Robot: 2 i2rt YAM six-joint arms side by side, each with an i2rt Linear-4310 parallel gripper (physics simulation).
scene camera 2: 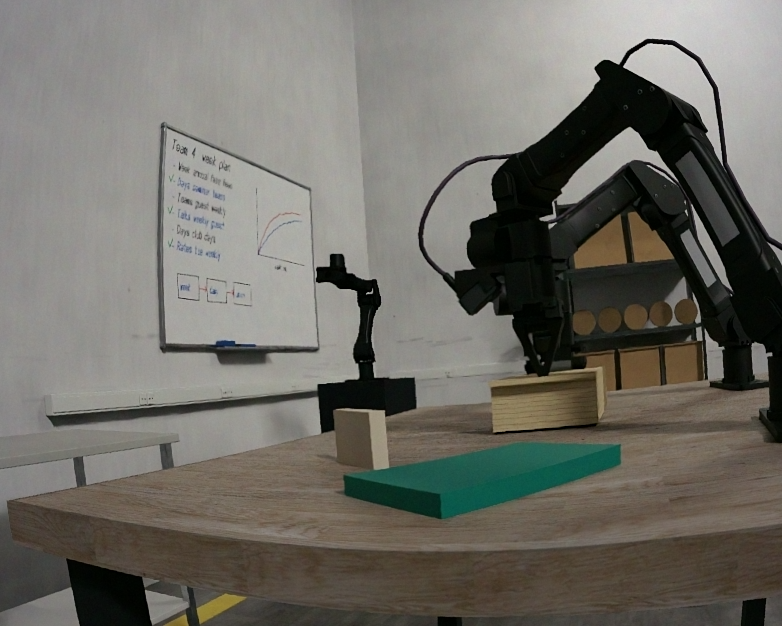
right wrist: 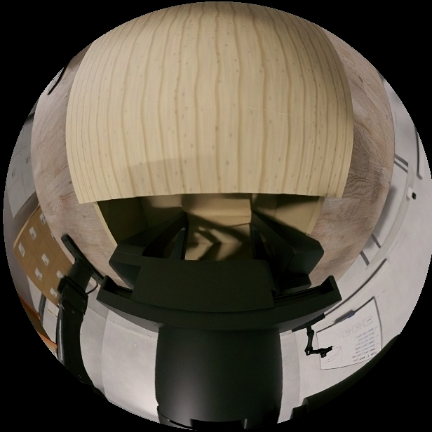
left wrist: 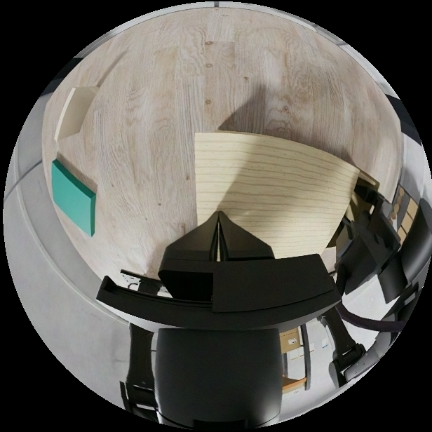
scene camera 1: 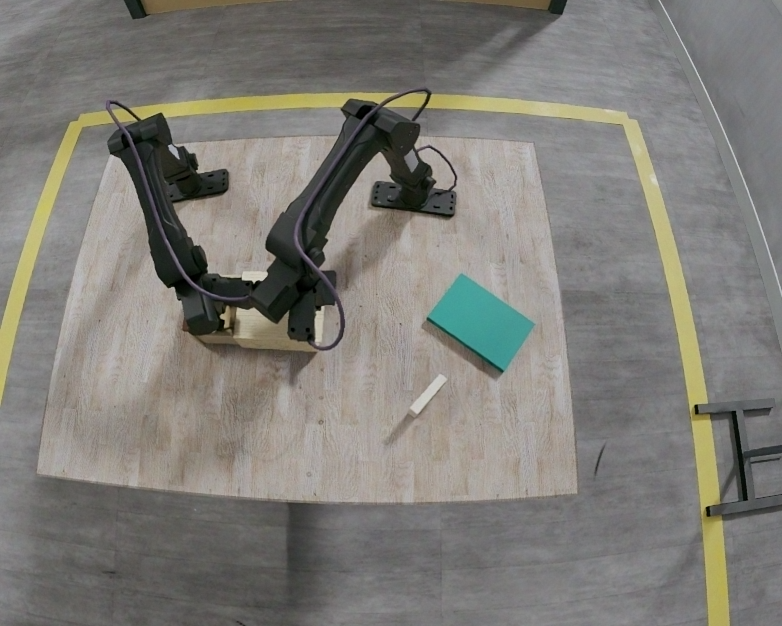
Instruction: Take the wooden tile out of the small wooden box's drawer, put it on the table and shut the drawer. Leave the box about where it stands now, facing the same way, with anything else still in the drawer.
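Pixels of known places: left gripper, fingertip midpoint: (scene camera 2: 543,376); right gripper, fingertip midpoint: (scene camera 1: 222,317); left arm's base at its link origin: (scene camera 1: 414,199); right arm's base at its link origin: (scene camera 2: 738,386) (scene camera 1: 191,187).
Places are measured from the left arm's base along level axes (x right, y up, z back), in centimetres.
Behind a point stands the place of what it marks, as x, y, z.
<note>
The small wooden box (scene camera 1: 273,336) {23.4, 7.3, -40.6} (scene camera 2: 544,404) {15.9, 3.6, -33.1} (left wrist: 280,165) (right wrist: 215,125) stands on the table. Its drawer (scene camera 1: 218,339) {36.1, 3.9, -42.1} (right wrist: 107,225) is open at the picture's left in scene camera 1. In the right wrist view the wooden tile (right wrist: 219,205) lies inside, its front part in shadow. My right gripper (right wrist: 218,215) reaches into the drawer, its fingers at the tile's two opposite edges, shut on it. My left gripper (scene camera 2: 542,374) {16.5, 7.3, -33.2} (left wrist: 218,216) is shut and empty, its tips at the top of the box; a gap cannot be told.
A teal slab (scene camera 1: 481,322) {-17.8, 1.8, -29.6} (scene camera 2: 482,476) {-23.9, 1.8, -27.5} (left wrist: 73,200) lies flat to the right of the box in scene camera 1. A pale upright block (scene camera 1: 427,394) {-7.9, 6.0, -47.2} (scene camera 2: 360,437) {-10.0, 3.3, -45.8} (left wrist: 76,112) stands near it. The left arm's wrist is close beside the right arm's, above the box.
</note>
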